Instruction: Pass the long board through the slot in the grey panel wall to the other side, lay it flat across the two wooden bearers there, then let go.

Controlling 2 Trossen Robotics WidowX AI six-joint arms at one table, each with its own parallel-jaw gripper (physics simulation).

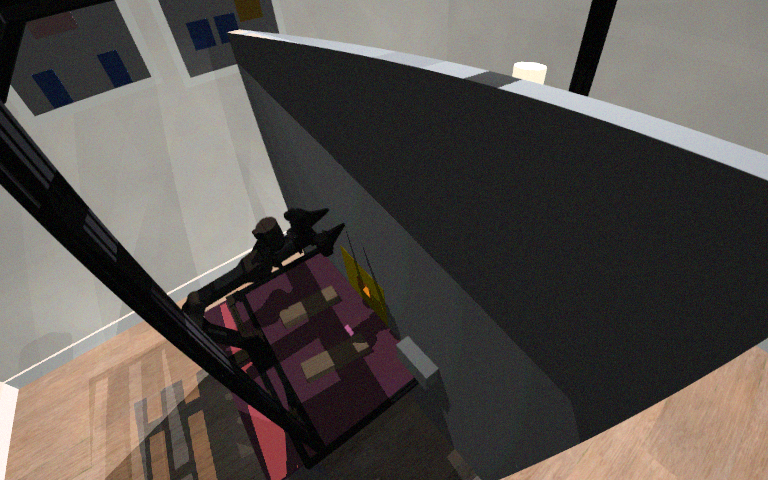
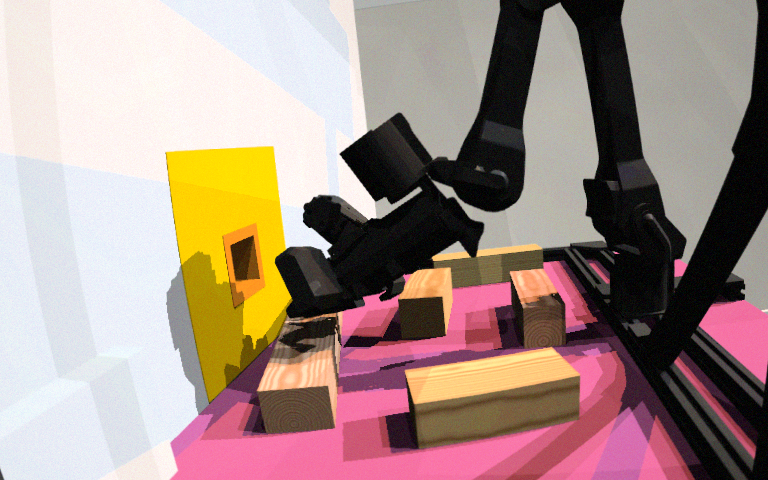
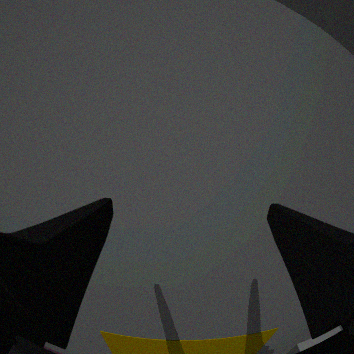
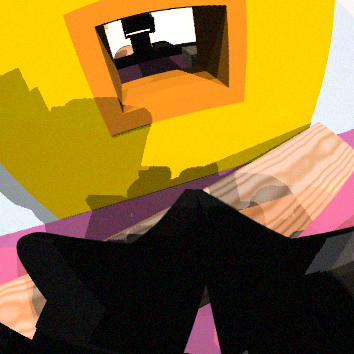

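Seen in the pictures: left gripper, fingertip midpoint: (image 1: 336,216) (image 3: 194,210); right gripper, fingertip midpoint: (image 2: 289,314) (image 4: 191,197); left arm's base, origin of the base link: (image 1: 265,361) (image 4: 143,53); right arm's base, origin of the base link: (image 2: 644,308).
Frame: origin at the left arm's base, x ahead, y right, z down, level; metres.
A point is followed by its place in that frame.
The grey panel wall (image 1: 477,214) @[x 0.432, y 0.445, z -0.702 m] (image 3: 175,105) @[x 0.433, y -0.018, z -0.492 m] has a yellow patch (image 1: 354,272) @[x 0.433, y -0.041, z -0.120 m] (image 2: 215,190) @[x 0.484, y 0.068, z -0.173 m] (image 4: 281,88) @[x 0.484, y -0.059, z -0.057 m] (image 3: 140,342) @[x 0.431, y -0.054, z -0.197 m] with an orange-framed slot (image 2: 246,289) @[x 0.484, y 0.030, z -0.061 m] (image 4: 79,60) @[x 0.484, y 0.066, z -0.100 m]. The slot is empty. Two wooden bearers (image 1: 294,314) @[x 0.172, y -0.097, z -0.019 m] (image 1: 317,364) @[x 0.147, y 0.135, z -0.019 m] lie on the dark mat on the left arm's side. My left gripper (image 1: 334,220) @[x 0.401, y -0.005, z -0.436 m] (image 3: 194,210) @[x 0.401, y -0.005, z -0.436 m] is open and empty, facing the wall above the patch. My right gripper (image 2: 293,307) @[x 0.531, y 0.031, z -0.031 m] (image 4: 191,197) @[x 0.531, y 0.031, z -0.031 m] is shut on nothing, its tips just over a wooden block (image 2: 298,371) @[x 0.582, y 0.163, z -0.020 m] (image 4: 309,168) @[x 0.533, y -0.058, z -0.020 m] lying along the wall below the slot. I cannot tell which timber is the long board.
Several other wooden blocks lie on the pink mat (image 2: 373,448) @[x 0.653, y 0.223, z 0.019 m]: one in front (image 2: 492,395) @[x 0.741, y 0.212, z -0.016 m], two short ones (image 2: 425,302) @[x 0.671, y -0.020, z -0.022 m] (image 2: 536,307) @[x 0.789, y 0.035, z -0.024 m], one at the back (image 2: 487,264) @[x 0.743, y -0.241, z -0.011 m]. A grey block (image 1: 416,357) @[x 0.404, y 0.345, z -0.081 m] sits at the wall's foot. A white cylinder (image 1: 530,71) shows behind the wall top.
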